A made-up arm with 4 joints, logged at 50 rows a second.
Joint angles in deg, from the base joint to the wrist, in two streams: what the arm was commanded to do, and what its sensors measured. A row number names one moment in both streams.
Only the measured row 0 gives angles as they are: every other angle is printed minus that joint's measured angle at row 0.
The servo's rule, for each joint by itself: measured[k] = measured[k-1] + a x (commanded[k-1-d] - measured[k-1]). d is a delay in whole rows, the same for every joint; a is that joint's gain. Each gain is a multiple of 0.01, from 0.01 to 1. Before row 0 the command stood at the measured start. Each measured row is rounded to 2 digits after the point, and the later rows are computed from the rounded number. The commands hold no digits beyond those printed.
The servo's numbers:
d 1
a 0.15 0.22 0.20 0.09
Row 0, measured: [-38.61, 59.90, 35.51, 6.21]
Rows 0 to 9, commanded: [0.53, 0.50, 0.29, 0.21]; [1.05, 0.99, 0.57, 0.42]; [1.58, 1.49, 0.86, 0.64]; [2.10, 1.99, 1.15, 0.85]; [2.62, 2.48, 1.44, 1.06]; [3.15, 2.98, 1.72, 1.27]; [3.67, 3.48, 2.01, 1.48]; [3.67, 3.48, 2.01, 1.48]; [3.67, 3.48, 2.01, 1.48]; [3.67, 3.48, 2.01, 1.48]
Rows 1 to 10, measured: [0.00, 0.00, 0.00, 0.00]; [0.08, 0.11, 0.06, 0.02]; [0.23, 0.30, 0.16, 0.06]; [0.43, 0.56, 0.30, 0.11]; [0.68, 0.87, 0.47, 0.18]; [0.97, 1.22, 0.66, 0.26]; [1.30, 1.61, 0.87, 0.35]; [1.66, 2.02, 1.10, 0.45]; [1.96, 2.34, 1.28, 0.54]; [2.22, 2.59, 1.43, 0.62]
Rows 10 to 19, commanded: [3.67, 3.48, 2.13, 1.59]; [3.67, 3.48, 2.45, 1.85]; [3.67, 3.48, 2.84, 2.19]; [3.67, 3.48, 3.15, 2.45]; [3.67, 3.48, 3.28, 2.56]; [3.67, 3.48, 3.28, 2.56]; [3.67, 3.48, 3.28, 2.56]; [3.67, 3.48, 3.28, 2.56]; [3.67, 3.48, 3.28, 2.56]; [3.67, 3.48, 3.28, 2.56]
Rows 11 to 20, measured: [2.44, 2.79, 1.55, 0.70]; [2.62, 2.94, 1.67, 0.78]; [2.78, 3.06, 1.83, 0.88]; [2.91, 3.15, 2.03, 1.00]; [3.02, 3.22, 2.25, 1.13]; [3.12, 3.28, 2.46, 1.26]; [3.20, 3.32, 2.62, 1.38]; [3.27, 3.36, 2.75, 1.49]; [3.33, 3.39, 2.86, 1.59]; [3.38, 3.41, 2.94, 1.68]
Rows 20 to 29, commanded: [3.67, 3.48, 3.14, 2.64]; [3.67, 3.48, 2.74, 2.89]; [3.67, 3.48, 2.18, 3.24]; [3.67, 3.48, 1.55, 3.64]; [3.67, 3.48, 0.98, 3.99]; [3.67, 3.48, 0.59, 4.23]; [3.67, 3.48, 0.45, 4.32]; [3.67, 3.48, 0.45, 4.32]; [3.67, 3.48, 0.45, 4.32]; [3.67, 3.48, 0.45, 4.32]
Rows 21 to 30, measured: [3.42, 3.43, 3.01, 1.76]; [3.46, 3.44, 3.04, 1.84]; [3.49, 3.45, 2.98, 1.93]; [3.52, 3.46, 2.82, 2.05]; [3.54, 3.46, 2.57, 2.19]; [3.56, 3.46, 2.25, 2.35]; [3.58, 3.46, 1.92, 2.52]; [3.59, 3.46, 1.63, 2.68]; [3.60, 3.46, 1.39, 2.83]; [3.61, 3.46, 1.20, 2.96]
